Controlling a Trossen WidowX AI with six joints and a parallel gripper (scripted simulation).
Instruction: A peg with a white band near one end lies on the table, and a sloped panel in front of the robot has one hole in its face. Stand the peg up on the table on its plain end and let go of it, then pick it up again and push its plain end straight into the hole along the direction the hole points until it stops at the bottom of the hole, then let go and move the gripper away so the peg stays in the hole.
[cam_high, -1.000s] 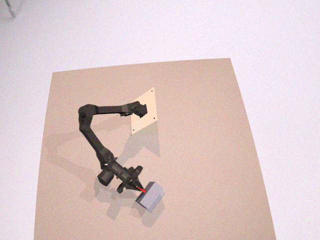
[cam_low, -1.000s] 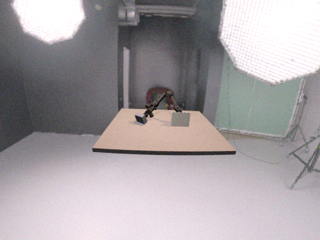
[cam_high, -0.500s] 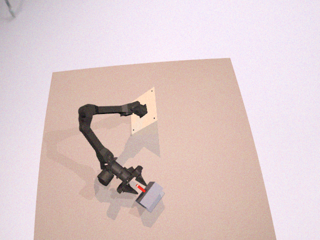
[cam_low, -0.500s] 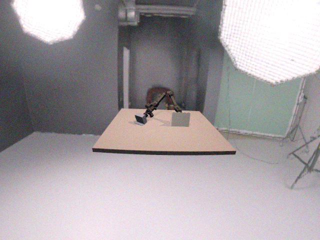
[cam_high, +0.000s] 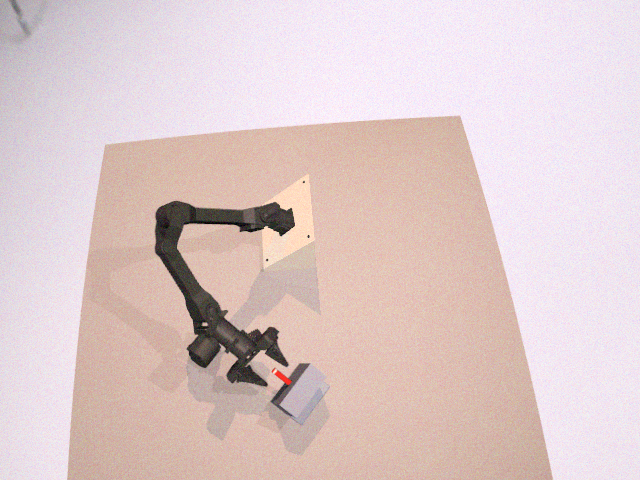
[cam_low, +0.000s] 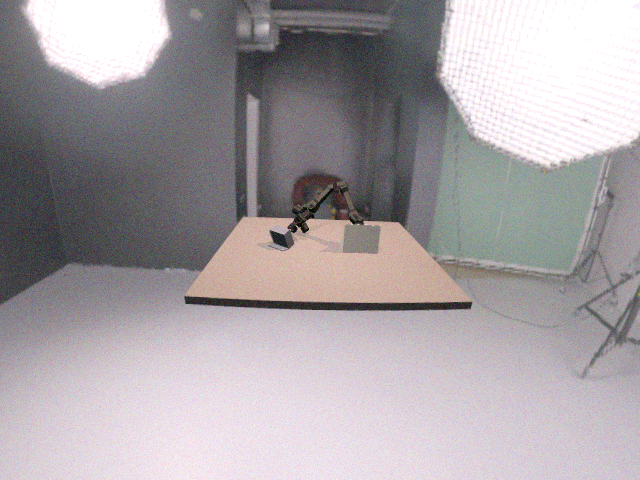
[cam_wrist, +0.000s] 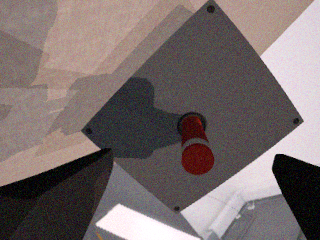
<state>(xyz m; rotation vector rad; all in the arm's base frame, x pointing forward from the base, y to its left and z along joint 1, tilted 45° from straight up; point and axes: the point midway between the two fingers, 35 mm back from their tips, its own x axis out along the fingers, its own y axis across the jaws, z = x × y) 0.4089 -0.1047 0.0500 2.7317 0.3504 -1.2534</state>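
Right now the red peg is 1 cm to the left of my gripper tip and 1 cm below it. Also, from my gripper tip: grey sloped panel: 4 cm ahead, 5 cm to the left, 3 cm below.
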